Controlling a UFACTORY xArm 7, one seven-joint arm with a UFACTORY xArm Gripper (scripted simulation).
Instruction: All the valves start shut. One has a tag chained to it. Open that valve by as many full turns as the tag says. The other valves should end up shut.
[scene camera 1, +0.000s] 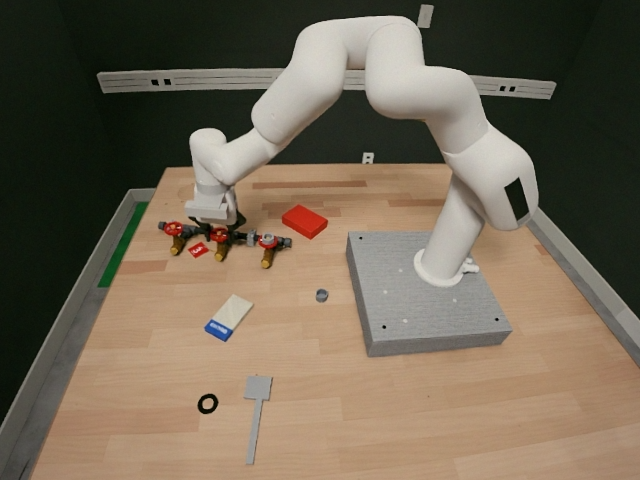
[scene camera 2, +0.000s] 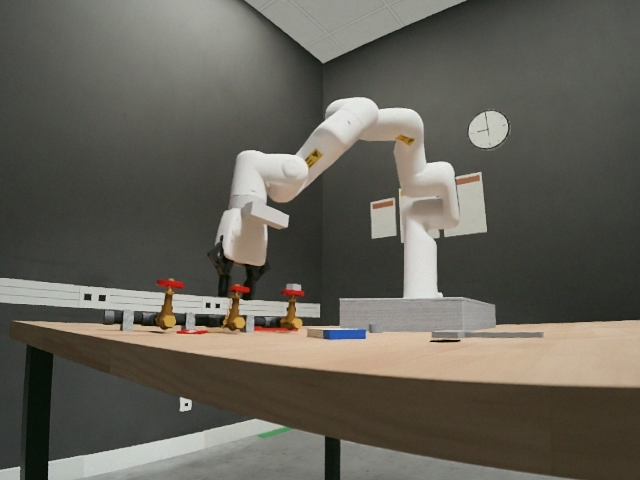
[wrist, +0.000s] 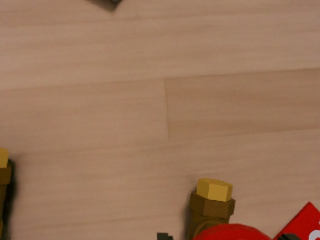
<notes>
I see my gripper (scene camera 2: 236, 298), a red block (scene camera 1: 304, 221) and a grey paddle (scene camera 1: 258, 388).
My gripper shows as well in scene camera 1 (scene camera 1: 220, 239). The wrist view misses the red block: it is out of frame. The wrist view does not show the grey paddle: it is out of frame.
</notes>
